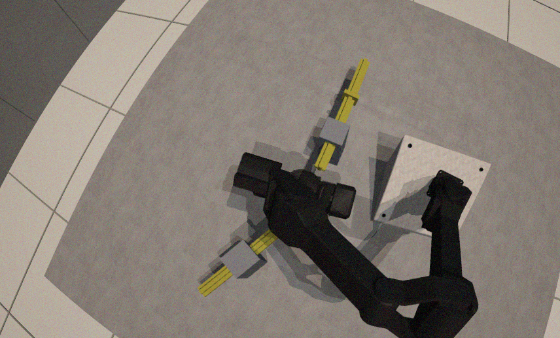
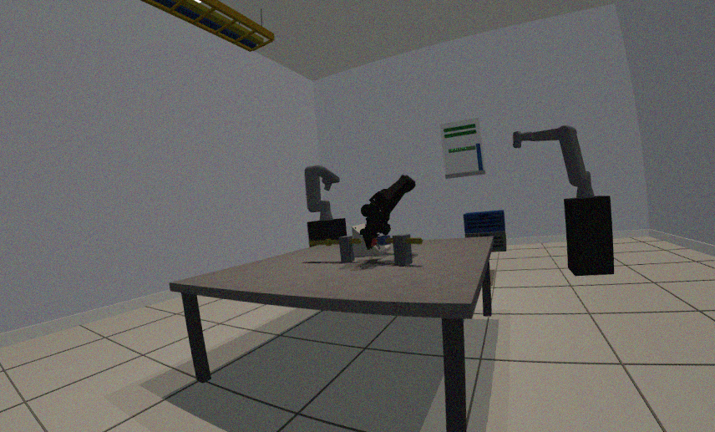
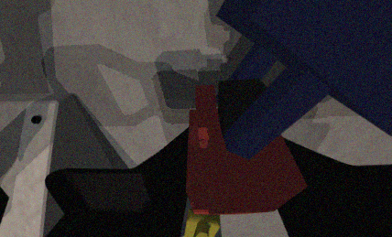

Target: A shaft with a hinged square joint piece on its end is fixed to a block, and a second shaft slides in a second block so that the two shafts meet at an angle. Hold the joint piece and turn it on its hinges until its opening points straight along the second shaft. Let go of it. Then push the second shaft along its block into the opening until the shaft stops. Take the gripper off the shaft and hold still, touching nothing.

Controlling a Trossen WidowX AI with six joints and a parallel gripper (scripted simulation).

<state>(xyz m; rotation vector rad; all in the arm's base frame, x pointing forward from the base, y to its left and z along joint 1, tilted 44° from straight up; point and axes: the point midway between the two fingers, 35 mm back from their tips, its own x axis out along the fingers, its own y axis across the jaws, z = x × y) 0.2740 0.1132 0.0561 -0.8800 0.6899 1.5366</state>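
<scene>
Right now the dark red joint piece is 30 mm above my gripper tip and 10 mm to the left of it.
</scene>
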